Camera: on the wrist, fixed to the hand. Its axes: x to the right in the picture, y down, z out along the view.
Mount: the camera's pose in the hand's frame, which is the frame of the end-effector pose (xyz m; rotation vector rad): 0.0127 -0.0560 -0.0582 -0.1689 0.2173 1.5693
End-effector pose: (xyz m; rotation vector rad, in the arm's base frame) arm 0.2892 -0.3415 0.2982 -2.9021 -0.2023 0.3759
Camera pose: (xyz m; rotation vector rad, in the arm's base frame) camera 0.3107 -0.2961 0.3627 2.2562 -1.9250 -0.1824
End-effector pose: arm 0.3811 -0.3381 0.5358 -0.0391 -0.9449 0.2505
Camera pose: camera 0.4460 -0.3851 0.5197 -0.9635 -0.5319 1.5681
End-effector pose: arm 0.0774 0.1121 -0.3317 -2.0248 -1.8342 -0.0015
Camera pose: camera 0.0412 0.1100 -0.2584 -2.8290 0.2048 0.0638
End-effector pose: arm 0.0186 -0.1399 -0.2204 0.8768 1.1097 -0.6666
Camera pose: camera -0.0508 -0.1186 -0.2579 1.3510 0.3654 0.8193
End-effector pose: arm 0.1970 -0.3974 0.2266 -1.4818 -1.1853 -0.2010
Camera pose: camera 0.1892 -0.4484 0.2900 -2.0502 0.3799 0.6064
